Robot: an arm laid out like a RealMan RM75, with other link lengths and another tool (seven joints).
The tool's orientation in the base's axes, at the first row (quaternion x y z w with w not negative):
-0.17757, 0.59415, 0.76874, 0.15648
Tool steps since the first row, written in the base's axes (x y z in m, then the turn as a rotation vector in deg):
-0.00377, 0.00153, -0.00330, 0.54, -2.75, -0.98
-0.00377, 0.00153, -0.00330, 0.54, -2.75, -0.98
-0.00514, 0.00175, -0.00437, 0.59, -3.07, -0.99
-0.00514, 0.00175, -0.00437, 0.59, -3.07, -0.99
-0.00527, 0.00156, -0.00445, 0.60, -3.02, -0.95
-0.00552, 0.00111, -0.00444, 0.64, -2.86, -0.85
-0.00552, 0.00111, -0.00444, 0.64, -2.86, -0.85
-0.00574, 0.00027, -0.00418, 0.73, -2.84, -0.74
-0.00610, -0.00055, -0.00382, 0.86, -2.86, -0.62
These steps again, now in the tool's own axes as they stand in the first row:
0.00491, -0.00150, 0.00105, -0.11, -0.41, -2.94
0.00491, -0.00150, 0.00105, -0.11, -0.41, -2.94
0.00662, -0.00186, 0.00113, -0.16, -0.36, -3.26
0.00662, -0.00186, 0.00113, -0.16, -0.36, -3.26
0.00677, -0.00182, 0.00094, -0.19, -0.35, -3.20
0.00697, -0.00159, 0.00053, -0.26, -0.32, -3.02
0.00697, -0.00159, 0.00053, -0.26, -0.32, -3.02
0.00702, -0.00106, -0.00020, -0.39, -0.27, -2.99
0.00715, -0.00039, -0.00088, -0.56, -0.22, -2.99

